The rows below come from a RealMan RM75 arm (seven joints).
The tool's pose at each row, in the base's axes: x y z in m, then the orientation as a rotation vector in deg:
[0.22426 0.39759 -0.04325 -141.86 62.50 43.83]
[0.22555 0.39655 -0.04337 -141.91 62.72 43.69]
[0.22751 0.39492 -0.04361 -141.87 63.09 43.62]
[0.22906 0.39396 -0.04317 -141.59 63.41 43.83]
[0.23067 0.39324 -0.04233 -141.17 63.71 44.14]
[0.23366 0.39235 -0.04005 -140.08 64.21 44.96]
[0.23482 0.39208 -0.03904 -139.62 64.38 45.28]
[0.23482 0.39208 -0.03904 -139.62 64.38 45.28]
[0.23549 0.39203 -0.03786 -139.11 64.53 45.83]
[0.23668 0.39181 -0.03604 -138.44 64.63 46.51]
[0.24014 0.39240 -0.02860 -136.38 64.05 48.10]
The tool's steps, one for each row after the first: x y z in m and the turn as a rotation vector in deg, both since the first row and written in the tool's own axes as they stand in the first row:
[0.00140 -0.00028 -0.00085 0.00 0.15 0.13]
[0.00358 -0.00067 -0.00213 0.02 0.26 0.38]
[0.00475 -0.00125 -0.00348 0.11 0.09 0.66]
[0.00557 -0.00206 -0.00506 0.26 -0.20 0.95]
[0.00642 -0.00391 -0.00834 0.67 -1.03 1.52]
[0.00663 -0.00469 -0.00968 0.86 -1.37 1.73]
[0.00663 -0.00469 -0.00968 0.86 -1.37 1.73]
[0.00634 -0.00526 -0.01088 0.98 -1.87 1.97]
[0.00606 -0.00615 -0.01285 1.16 -2.52 2.21]
[0.00326 -0.00974 -0.01970 2.05 -4.51 2.25]

